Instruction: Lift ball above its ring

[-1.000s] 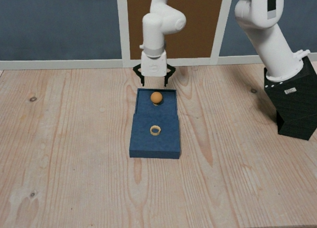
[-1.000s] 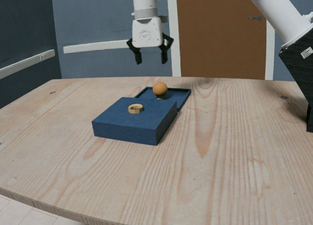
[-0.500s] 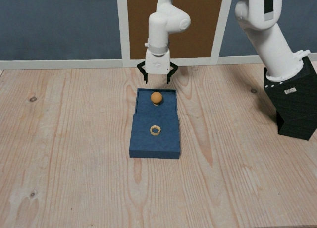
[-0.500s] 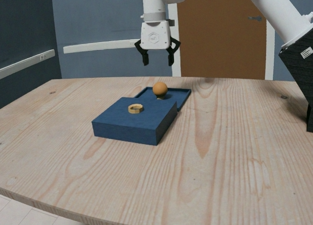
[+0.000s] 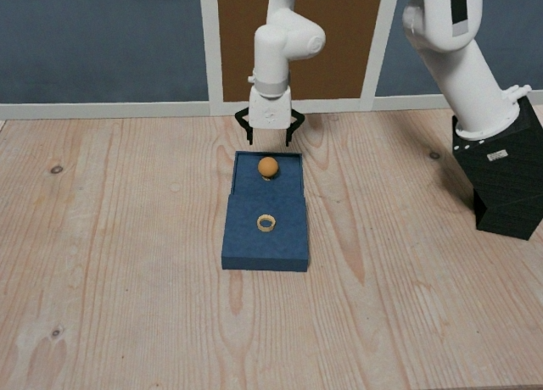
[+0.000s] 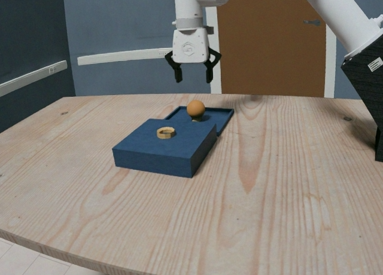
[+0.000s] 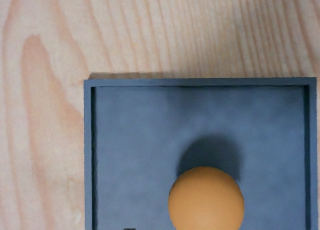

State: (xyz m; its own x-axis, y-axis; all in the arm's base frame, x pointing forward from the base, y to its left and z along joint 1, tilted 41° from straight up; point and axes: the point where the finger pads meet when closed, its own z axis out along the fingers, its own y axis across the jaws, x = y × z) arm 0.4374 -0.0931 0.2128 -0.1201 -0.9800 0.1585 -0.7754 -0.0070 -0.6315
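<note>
My gripper is now 90 mm above the orange ball. Also, from my hand: blue block (30 mm ahead, 210 mm to the left, 90 mm below).
</note>
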